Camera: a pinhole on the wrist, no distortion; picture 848 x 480 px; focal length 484.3 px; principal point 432.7 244.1 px. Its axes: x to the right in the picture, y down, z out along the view. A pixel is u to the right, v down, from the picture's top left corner.
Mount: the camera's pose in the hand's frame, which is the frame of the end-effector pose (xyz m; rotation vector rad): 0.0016 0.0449 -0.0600 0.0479 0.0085 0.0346
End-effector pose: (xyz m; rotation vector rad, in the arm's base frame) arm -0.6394 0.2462 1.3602 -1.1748 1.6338 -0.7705
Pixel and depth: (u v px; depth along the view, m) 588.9 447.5 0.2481
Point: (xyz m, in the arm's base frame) -0.5149 0.2250 1.1434
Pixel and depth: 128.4 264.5 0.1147
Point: -0.5957 0.3276 1.3271
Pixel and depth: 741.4 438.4 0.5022
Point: -0.3285 0.0410 0.8922
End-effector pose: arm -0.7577 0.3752 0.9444 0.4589 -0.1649 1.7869
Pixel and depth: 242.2 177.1 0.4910
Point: -0.5760 0.0746 1.2561
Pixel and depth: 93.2 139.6 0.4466
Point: -0.5330 -0.0089 1.1648
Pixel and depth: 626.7 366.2 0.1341
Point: -0.8230 0.3790 1.0441
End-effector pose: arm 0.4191 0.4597 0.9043 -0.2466 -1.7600 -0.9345
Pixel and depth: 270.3 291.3 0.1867
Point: 0.3819 0.5991 0.8616
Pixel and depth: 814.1 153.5 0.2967
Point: 0.1479 0.5447 1.0798
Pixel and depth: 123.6 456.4 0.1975
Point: 0.4356 0.6707 0.8332
